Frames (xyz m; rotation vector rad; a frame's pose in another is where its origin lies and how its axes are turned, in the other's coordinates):
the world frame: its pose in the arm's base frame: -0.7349 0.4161 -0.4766 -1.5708 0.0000 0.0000
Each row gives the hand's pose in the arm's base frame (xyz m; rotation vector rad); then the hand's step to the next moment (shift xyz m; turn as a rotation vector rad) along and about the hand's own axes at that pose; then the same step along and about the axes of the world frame.
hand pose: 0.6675 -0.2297 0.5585 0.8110 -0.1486 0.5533
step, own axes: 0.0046 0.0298 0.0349 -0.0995 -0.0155 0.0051
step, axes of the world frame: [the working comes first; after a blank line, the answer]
step, axes of the arm's base frame: -0.0088 -0.0067 0.0448 -0.0760 -0.0532 -0.0395

-0.0088 -0.0448 -0.0067 -0.0760 0.0395 -0.0532
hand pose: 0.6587 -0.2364 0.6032 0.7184 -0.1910 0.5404
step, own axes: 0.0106 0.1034 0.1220 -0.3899 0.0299 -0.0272
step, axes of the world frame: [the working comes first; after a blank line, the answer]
step, axes of the arm's base frame: -0.0441 -0.0129 0.1536 -0.3466 -0.1205 -0.1380

-0.0441 -0.1536 -0.0129 -0.3466 0.1380 -0.1205
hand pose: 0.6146 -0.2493 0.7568 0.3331 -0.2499 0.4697
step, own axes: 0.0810 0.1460 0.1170 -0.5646 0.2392 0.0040
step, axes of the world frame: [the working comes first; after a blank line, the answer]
step, axes of the arm's base frame: -0.0186 0.1118 0.1695 -0.6027 -0.0260 -0.1101

-0.0186 -0.1695 0.1118 -0.6027 0.1101 -0.0260
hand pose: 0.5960 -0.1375 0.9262 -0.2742 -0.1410 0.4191
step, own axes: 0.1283 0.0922 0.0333 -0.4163 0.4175 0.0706
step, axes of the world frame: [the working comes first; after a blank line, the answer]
step, axes of the arm's base frame: 0.0745 0.1425 0.0150 -0.5493 0.2082 -0.0868

0.0745 -0.0150 0.1425 -0.5493 0.0868 0.2082
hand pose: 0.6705 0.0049 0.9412 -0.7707 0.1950 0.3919
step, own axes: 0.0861 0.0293 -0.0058 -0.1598 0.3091 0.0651
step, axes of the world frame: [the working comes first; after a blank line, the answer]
step, axes of the arm's base frame: 0.0661 0.0384 -0.0496 -0.2712 0.2036 -0.1015

0.0661 0.0496 0.0384 -0.2712 0.1015 0.2036
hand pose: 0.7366 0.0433 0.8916 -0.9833 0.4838 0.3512
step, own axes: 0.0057 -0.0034 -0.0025 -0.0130 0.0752 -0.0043
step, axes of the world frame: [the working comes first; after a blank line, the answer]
step, axes of the arm's base frame: 0.0059 -0.0035 -0.0018 -0.0489 0.0340 -0.0479

0.0059 0.0018 -0.0035 -0.0489 0.0479 0.0340
